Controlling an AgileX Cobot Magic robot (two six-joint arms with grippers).
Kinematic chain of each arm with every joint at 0, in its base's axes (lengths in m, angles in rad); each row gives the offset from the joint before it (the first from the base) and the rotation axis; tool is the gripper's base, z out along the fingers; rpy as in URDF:
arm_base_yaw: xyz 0 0 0.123 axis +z
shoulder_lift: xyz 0 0 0 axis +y
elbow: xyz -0.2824 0 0.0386 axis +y
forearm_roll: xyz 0.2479 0 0.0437 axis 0.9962 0 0.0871
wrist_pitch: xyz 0 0 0 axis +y
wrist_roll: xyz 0.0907 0 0.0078 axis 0.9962 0 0.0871
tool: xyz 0 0 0 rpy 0 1.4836 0
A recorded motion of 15 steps. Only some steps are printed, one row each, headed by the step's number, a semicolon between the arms.
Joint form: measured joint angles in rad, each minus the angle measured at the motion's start. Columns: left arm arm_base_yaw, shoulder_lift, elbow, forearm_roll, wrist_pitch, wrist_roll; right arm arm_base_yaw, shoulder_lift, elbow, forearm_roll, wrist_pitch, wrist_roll.
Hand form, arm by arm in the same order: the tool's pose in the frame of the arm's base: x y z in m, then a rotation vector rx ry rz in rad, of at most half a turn. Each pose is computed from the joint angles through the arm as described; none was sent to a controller.
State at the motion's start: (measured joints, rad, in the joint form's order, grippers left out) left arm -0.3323 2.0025 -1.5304 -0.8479 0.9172 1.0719; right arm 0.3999 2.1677 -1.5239 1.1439 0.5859 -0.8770
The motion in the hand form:
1: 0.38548 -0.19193 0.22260 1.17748 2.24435 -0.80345; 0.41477 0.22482 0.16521 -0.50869 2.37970 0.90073
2: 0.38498 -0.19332 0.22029 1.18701 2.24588 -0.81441; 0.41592 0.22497 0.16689 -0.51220 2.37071 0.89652
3: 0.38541 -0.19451 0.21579 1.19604 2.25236 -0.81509; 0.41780 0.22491 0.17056 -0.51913 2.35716 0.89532
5: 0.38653 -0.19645 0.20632 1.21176 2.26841 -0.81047; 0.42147 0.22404 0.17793 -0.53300 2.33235 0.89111
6: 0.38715 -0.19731 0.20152 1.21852 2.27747 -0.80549; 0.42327 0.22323 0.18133 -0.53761 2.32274 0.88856
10: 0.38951 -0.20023 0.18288 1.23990 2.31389 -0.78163; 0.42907 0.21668 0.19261 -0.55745 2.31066 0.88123
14: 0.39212 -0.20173 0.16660 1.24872 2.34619 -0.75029; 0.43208 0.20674 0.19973 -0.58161 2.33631 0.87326
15: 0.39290 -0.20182 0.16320 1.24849 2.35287 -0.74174; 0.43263 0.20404 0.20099 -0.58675 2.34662 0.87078
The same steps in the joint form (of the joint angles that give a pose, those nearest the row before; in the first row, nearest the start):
1: -0.0017 0.0050 -0.0001 -0.0071 0.0084 0.0073; -0.0003 -0.0008 -0.0056 0.0000 -0.0027 -0.0044
2: -0.0041 0.0109 -0.0001 -0.0112 0.0152 0.0127; -0.0005 -0.0010 -0.0112 0.0003 -0.0055 -0.0088
3: -0.0067 0.0211 -0.0001 -0.0086 0.0148 0.0162; -0.0025 -0.0023 -0.0224 -0.0014 -0.0029 -0.0123
5: -0.0116 0.0420 0.0000 0.0009 0.0104 0.0199; -0.0078 -0.0054 -0.0443 -0.0086 0.0036 -0.0165
6: -0.0141 0.0524 0.0000 0.0075 0.0066 0.0199; -0.0111 -0.0068 -0.0547 -0.0145 0.0072 -0.0150
10: -0.0234 0.0926 -0.0001 0.0345 -0.0126 0.0162; -0.0307 -0.0127 -0.0914 -0.0613 0.0408 0.0143
14: -0.0299 0.1274 -0.0002 0.0605 -0.0387 0.0081; -0.0554 -0.0192 -0.1181 -0.1346 0.0966 0.0684
15: -0.0308 0.1347 -0.0004 0.0663 -0.0459 0.0056; -0.0618 -0.0203 -0.1242 -0.1544 0.1120 0.0840

